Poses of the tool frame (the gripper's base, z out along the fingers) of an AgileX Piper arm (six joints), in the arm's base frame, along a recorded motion.
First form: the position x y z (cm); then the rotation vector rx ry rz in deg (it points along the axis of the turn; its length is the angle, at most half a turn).
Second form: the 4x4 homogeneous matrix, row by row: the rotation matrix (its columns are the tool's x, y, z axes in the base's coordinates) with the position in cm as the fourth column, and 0 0 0 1 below. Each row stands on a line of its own. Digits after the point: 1 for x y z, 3 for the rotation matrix.
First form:
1: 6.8 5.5 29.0 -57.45 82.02 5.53
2: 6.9 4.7 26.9 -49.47 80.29 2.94
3: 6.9 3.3 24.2 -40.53 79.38 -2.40
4: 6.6 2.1 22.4 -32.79 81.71 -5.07
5: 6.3 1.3 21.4 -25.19 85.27 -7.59
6: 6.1 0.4 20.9 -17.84 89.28 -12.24
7: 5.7 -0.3 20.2 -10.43 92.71 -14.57
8: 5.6 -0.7 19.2 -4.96 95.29 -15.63
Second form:
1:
0.208 -0.606 0.767 6.8
-0.498 0.610 0.617 5.5
-0.842 -0.510 -0.175 29.0
0 0 0 1

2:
0.220 -0.511 0.831 6.9
-0.449 0.703 0.551 4.7
-0.866 -0.494 -0.075 26.9
0 0 0 1

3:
0.218 -0.372 0.902 6.9
-0.426 0.796 0.431 3.3
-0.878 -0.478 0.015 24.2
0 0 0 1

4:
0.165 -0.276 0.947 6.6
-0.391 0.863 0.320 2.1
-0.905 -0.423 0.035 22.4
0 0 0 1

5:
0.092 -0.181 0.979 6.3
-0.351 0.914 0.202 1.3
-0.932 -0.362 0.020 21.4
0 0 0 1

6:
0.006 -0.062 0.998 6.1
-0.328 0.943 0.060 0.4
-0.945 -0.328 -0.014 20.9
0 0 0 1

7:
-0.064 0.037 0.997 5.7
-0.271 0.961 -0.053 -0.3
-0.961 -0.273 -0.052 20.2
0 0 0 1

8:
-0.114 0.104 0.988 5.6
-0.217 0.968 -0.127 -0.7
-0.970 -0.229 -0.087 19.2
0 0 0 1

